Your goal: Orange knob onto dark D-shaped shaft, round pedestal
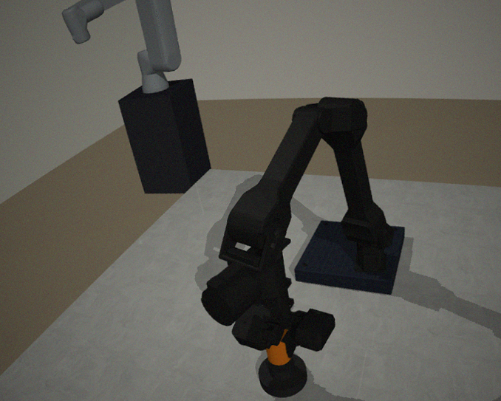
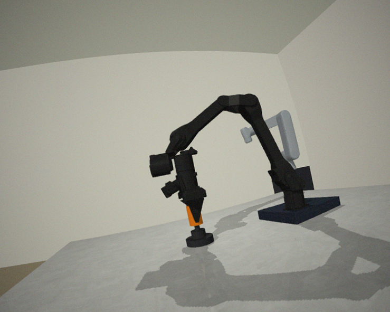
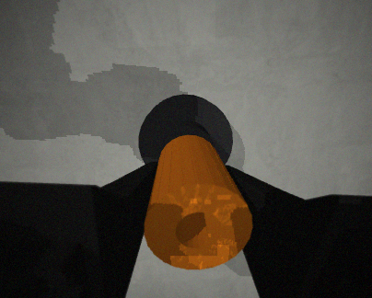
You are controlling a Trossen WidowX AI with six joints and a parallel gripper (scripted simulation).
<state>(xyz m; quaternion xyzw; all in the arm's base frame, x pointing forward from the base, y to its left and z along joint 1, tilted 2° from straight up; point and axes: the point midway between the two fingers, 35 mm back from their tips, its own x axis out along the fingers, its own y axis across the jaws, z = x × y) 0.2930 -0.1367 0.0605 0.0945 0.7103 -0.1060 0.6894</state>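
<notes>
Now: the orange knob 2 cm above my gripper tip. Also, from my gripper tip: dark round pedestal (4 cm below).
</notes>
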